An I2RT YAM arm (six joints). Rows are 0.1 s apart.
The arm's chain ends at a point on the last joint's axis. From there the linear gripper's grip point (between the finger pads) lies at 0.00 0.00 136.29 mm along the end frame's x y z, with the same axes.
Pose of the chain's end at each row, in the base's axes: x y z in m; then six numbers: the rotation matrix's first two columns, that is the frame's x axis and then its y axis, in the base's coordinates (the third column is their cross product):
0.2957 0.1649 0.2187 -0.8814 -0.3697 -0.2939 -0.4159 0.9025 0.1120
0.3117 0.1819 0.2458 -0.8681 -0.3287 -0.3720 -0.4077 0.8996 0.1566
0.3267 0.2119 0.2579 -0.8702 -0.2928 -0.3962 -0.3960 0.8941 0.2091
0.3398 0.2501 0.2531 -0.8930 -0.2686 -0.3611 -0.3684 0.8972 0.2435
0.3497 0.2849 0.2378 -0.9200 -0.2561 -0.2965 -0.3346 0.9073 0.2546
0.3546 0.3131 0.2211 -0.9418 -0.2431 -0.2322 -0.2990 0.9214 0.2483
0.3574 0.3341 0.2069 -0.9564 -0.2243 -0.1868 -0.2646 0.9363 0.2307
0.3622 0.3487 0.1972 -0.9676 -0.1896 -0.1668 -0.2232 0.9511 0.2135
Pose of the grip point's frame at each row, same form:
0.3262 0.1950 0.0893 -0.8814 -0.3697 -0.2939 -0.4159 0.9025 0.1120
0.3503 0.2211 0.1211 -0.8681 -0.3287 -0.3720 -0.4077 0.8996 0.1566
0.3666 0.2581 0.1361 -0.8702 -0.2928 -0.3962 -0.3960 0.8941 0.2091
0.3750 0.2979 0.1304 -0.8930 -0.2686 -0.3611 -0.3684 0.8972 0.2435
0.3775 0.3303 0.1124 -0.9200 -0.2561 -0.2965 -0.3346 0.9073 0.2546
0.3755 0.3544 0.0929 -0.9418 -0.2431 -0.2322 -0.2990 0.9214 0.2483
0.3742 0.3709 0.0768 -0.9564 -0.2243 -0.1868 -0.2646 0.9363 0.2307
0.3783 0.3819 0.0660 -0.9676 -0.1896 -0.1668 -0.2232 0.9511 0.2135

